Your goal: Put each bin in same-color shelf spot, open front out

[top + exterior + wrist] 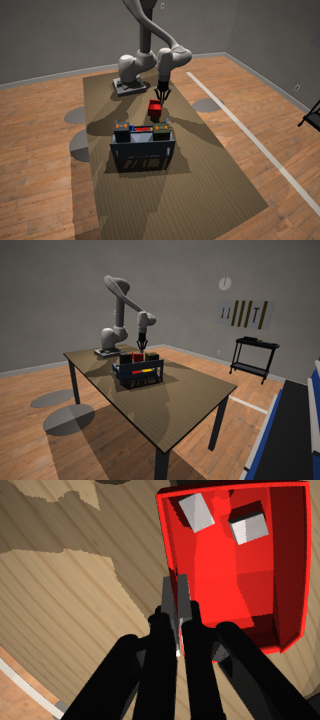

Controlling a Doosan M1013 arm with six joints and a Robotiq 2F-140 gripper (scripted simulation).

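Now: the red bin 40 mm to the right of my hand, 40 mm below it and 30 mm behind it. Also, from my hand: green toolbox: 290 mm ahead, 190 mm to the right, 40 mm above; then dark box: 400 mm to the right, 180 mm ahead, 50 mm above; then blue bin: 350 mm to the right, 100 mm ahead, 70 mm below.
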